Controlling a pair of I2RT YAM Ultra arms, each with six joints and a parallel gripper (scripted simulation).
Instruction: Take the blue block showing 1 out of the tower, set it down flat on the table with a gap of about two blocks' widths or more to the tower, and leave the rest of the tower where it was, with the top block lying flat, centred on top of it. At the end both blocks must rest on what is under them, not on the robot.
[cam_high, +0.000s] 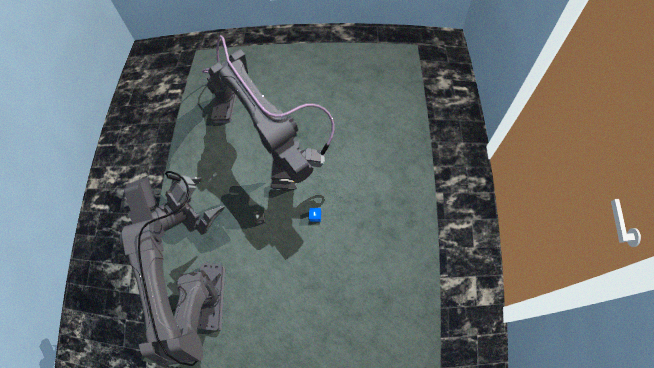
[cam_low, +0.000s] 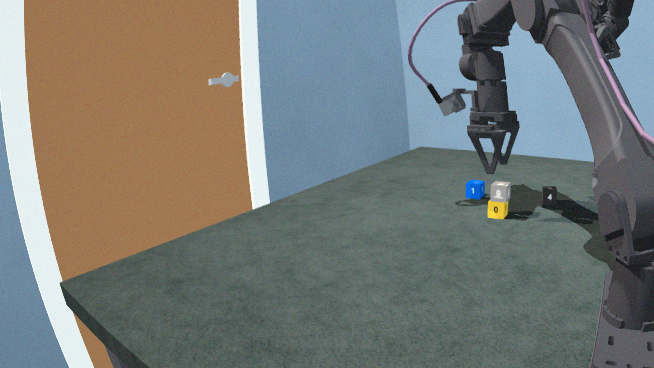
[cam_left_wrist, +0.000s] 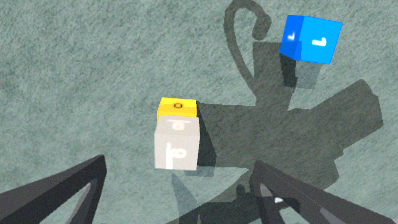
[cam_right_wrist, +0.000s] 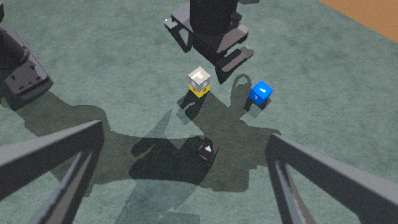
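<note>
Now: left hand 1 cm past the white block and 5 cm above it. The rest, counted from my left hand: yellow block marked 0: 1 cm behind, 1 cm to the left, 8 cm below; blue block showing 1: 7 cm ahead, 10 cm to the right, 8 cm below; small dark block showing 4: 10 cm behind, 10 cm to the right, 8 cm below.
</note>
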